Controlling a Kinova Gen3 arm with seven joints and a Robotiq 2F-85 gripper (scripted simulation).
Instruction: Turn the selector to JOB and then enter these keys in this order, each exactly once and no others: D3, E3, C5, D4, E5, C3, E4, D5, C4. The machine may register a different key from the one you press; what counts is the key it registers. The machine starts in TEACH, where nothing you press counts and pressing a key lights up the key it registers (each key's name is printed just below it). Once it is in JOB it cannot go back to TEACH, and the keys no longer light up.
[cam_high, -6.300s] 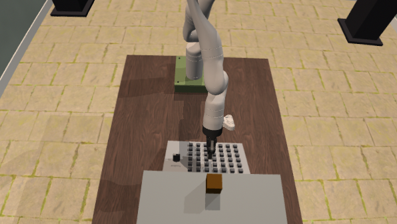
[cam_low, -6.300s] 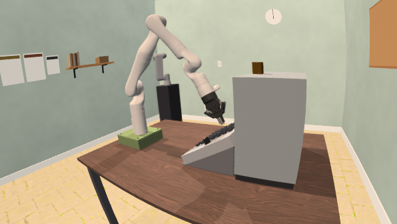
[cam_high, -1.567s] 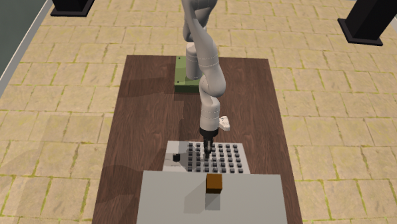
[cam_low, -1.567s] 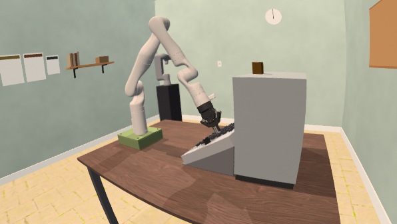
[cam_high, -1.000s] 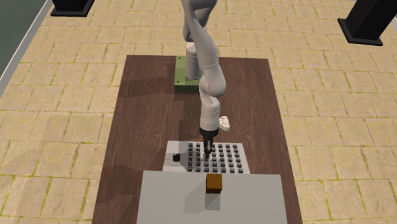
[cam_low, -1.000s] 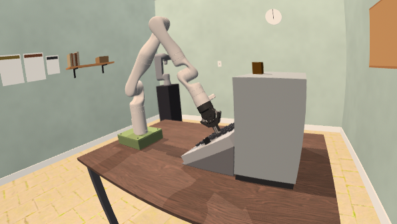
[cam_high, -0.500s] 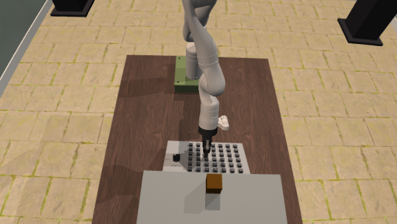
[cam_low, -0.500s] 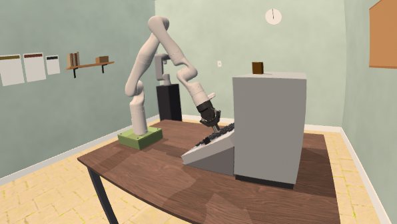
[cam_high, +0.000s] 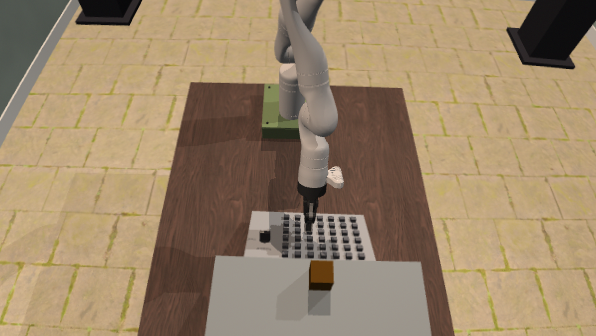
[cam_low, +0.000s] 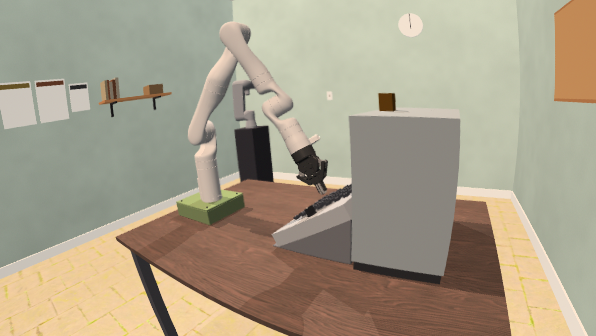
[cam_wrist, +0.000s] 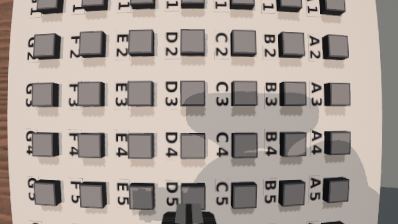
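My gripper is now 50 mm short of the C5 key, 20 mm above it and 10 mm to the right of it. From my hand the other things lie so: E5 key (50 mm below, 10 mm to the left, 10 mm behind); then D4 key (40 mm to the left, 40 mm below, 20 mm ahead); then D5 key (40 mm below, 20 mm ahead, 10 mm to the left).
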